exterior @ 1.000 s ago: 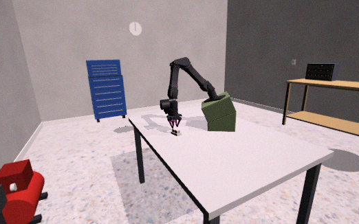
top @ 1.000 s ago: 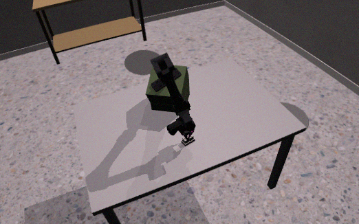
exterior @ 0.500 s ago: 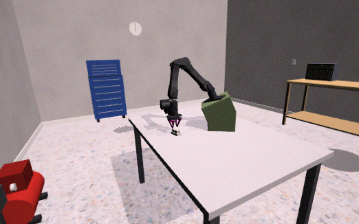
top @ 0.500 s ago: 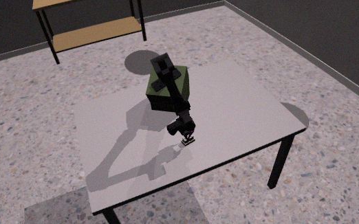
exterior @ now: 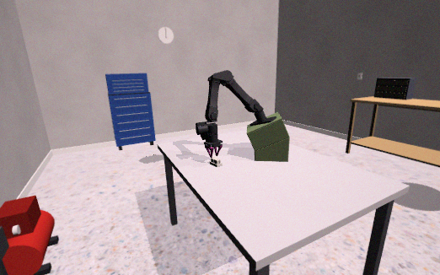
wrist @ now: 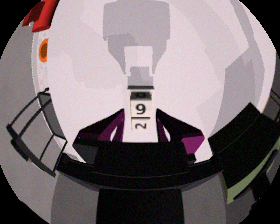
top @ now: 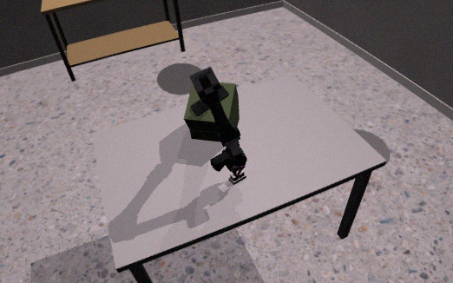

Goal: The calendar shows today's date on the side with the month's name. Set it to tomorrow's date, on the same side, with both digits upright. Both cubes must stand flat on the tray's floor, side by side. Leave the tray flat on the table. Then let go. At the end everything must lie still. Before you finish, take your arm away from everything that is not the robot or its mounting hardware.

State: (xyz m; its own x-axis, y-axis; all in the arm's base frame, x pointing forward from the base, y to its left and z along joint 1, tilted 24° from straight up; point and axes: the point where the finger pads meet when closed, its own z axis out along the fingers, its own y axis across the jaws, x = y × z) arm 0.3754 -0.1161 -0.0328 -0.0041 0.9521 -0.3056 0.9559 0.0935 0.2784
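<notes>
The white cube is 30 mm below my hand. The rest, counted from my hand: calendar tray: 20 mm to the left, 50 mm below.
</notes>
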